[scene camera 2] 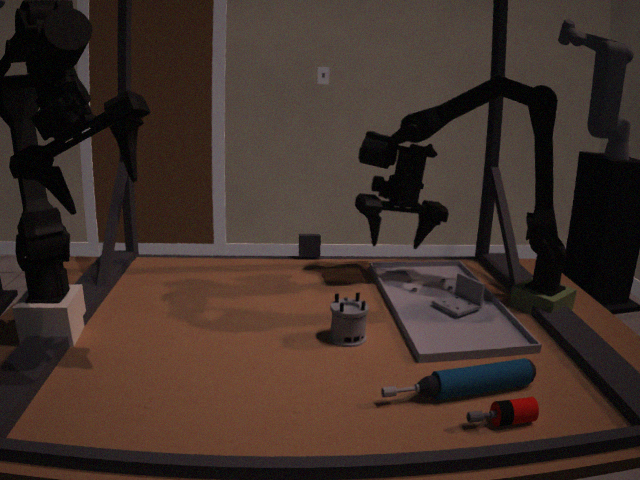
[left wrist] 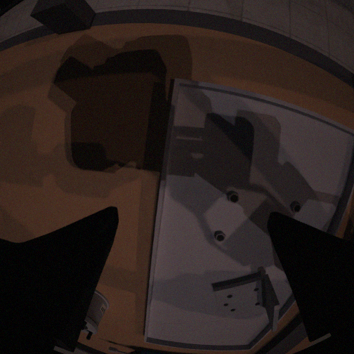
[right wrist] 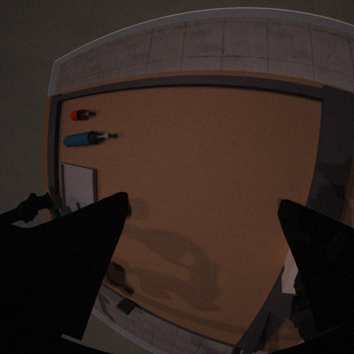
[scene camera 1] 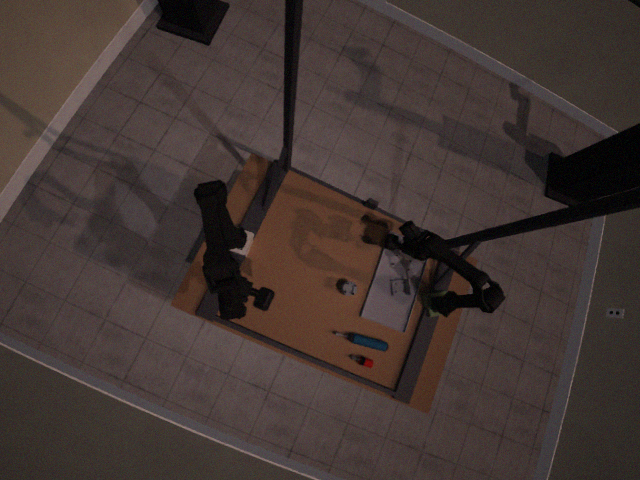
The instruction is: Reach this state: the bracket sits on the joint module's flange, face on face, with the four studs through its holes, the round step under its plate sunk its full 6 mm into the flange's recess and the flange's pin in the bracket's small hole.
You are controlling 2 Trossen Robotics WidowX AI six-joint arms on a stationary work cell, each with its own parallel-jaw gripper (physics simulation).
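Frame: origin at the left arm's base, x ahead, y left, z up, level; millimetres.
Seen in the pictures: left gripper, fingertip midpoint: [scene camera 2: 394, 247] [scene camera 1: 396, 248]; right gripper, fingertip midpoint: [scene camera 2: 103, 198] [scene camera 1: 255, 298]; left arm's base, origin of the base link: [scene camera 2: 545, 287] [scene camera 1: 438, 304]; right arm's base, origin of the base link: [scene camera 2: 48, 295] [scene camera 1: 237, 240].
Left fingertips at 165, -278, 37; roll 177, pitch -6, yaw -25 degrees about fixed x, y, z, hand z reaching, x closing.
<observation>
Pixels of each thing's top centre, then the offset from my left fingertips to it, as dx, dy, dz.
- joint module, middle of its top: [scene camera 2: 350, 297] [scene camera 1: 350, 288] +234, +139, -6
- grey tray, middle of its top: [scene camera 2: 444, 298] [scene camera 1: 397, 280] -5, +144, -64
- blue driver, middle of its top: [scene camera 2: 464, 369] [scene camera 1: 363, 341] +211, +369, -40
- red driver, middle of its top: [scene camera 2: 504, 402] [scene camera 1: 362, 361] +227, +453, -46
- dark block, middle of its top: [scene camera 2: 309, 234] [scene camera 1: 373, 202] +55, -225, -23
The joint module [scene camera 1: 346, 286] [scene camera 2: 348, 325] stands upright on the table, its black studs pointing up; part of it shows in the left wrist view [left wrist: 96, 316]. The grey bracket [scene camera 1: 399, 286] [scene camera 2: 454, 305] [left wrist: 242, 298] lies in the tray, apart from the module, its holed plate low and a wall standing up at one edge. The underside of its plate is hidden. My left gripper [scene camera 2: 395, 245] [left wrist: 197, 218] is open and empty, above the tray's far part. My right gripper [scene camera 2: 104, 196] [right wrist: 207, 204] is open and empty, high at the picture's left in scene camera 2.
The grey tray [scene camera 1: 382, 304] [scene camera 2: 449, 338] [left wrist: 172, 312] also holds small nuts [left wrist: 233, 196]. A blue driver [scene camera 1: 368, 341] [scene camera 2: 483, 378] [right wrist: 79, 139] and a red driver [scene camera 1: 367, 362] [scene camera 2: 522, 411] lie nearer scene camera 2. A dark block [scene camera 2: 309, 245] [left wrist: 62, 15] stands at the far edge.
</observation>
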